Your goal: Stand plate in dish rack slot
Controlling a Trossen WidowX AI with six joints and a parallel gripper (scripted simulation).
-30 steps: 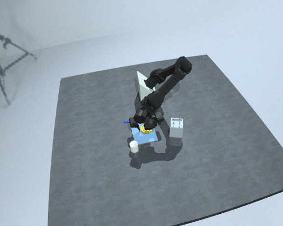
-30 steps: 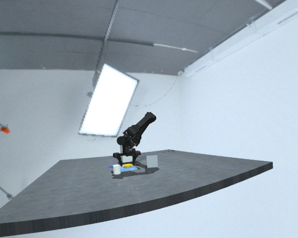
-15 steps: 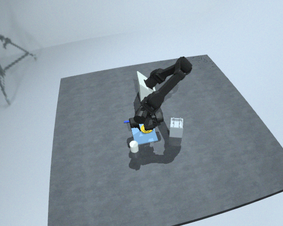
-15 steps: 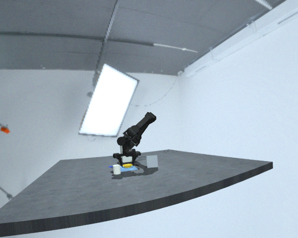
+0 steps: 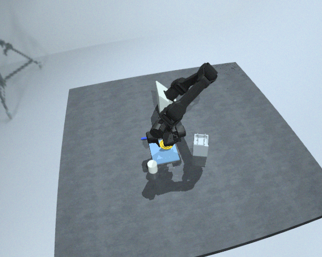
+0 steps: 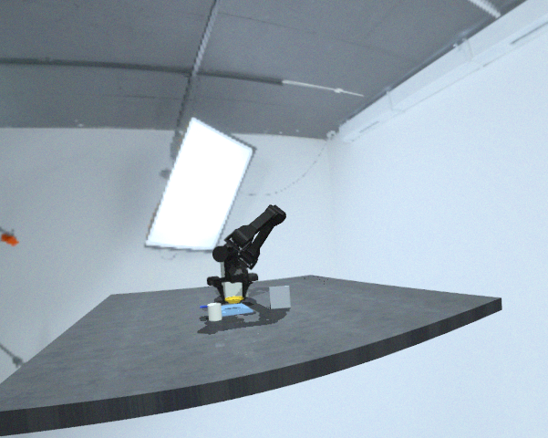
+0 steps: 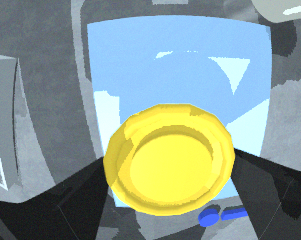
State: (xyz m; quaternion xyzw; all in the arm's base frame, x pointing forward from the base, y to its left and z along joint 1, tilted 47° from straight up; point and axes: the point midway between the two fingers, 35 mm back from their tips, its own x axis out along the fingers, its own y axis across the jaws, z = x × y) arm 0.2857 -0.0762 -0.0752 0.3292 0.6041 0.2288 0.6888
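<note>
The light blue mat lies 10 mm ahead of my gripper tip, 20 mm to the right of it and 30 mm below it. Round my gripper tip: yellow plate: 10 mm above; white cup: 100 mm ahead, 100 mm to the right; blue spoon: 100 mm behind, 60 mm to the right, 20 mm below.
</note>
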